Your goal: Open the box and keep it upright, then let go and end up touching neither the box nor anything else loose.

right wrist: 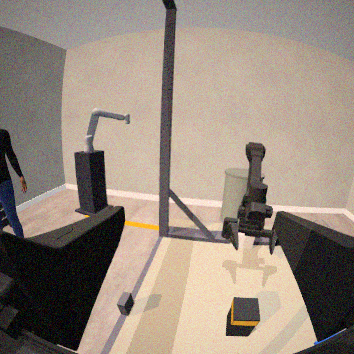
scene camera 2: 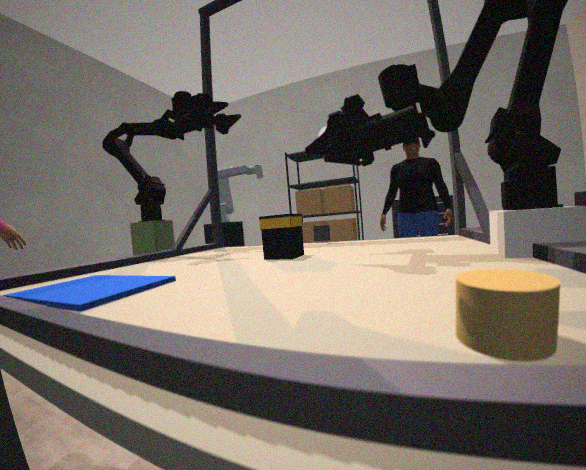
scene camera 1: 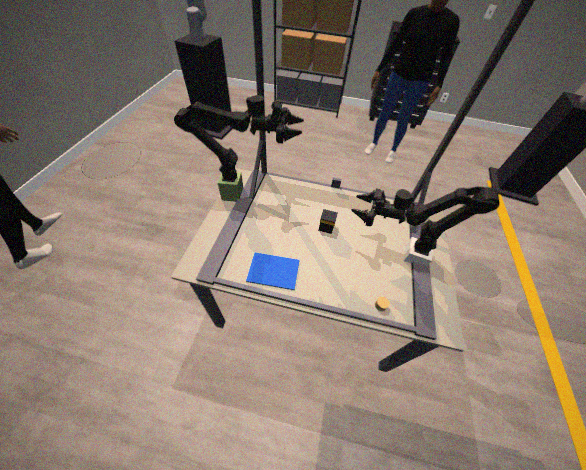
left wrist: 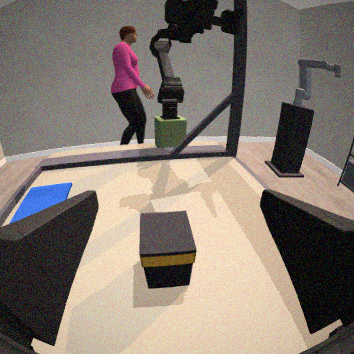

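Note:
A small black box stands upright on the table, its dark lid shut above a gold band. My left gripper is open and empty. It hangs above the table to the right of the box in scene camera 1, apart from it, and the box shows ahead between its fingers in the left wrist view. My right gripper is open and empty, high above the far left part of the table and well away from the box.
A flat blue mat lies near the front left. A yellow cylinder stands near the front right. A small dark block is at the back edge. Frame posts rise at the back corners.

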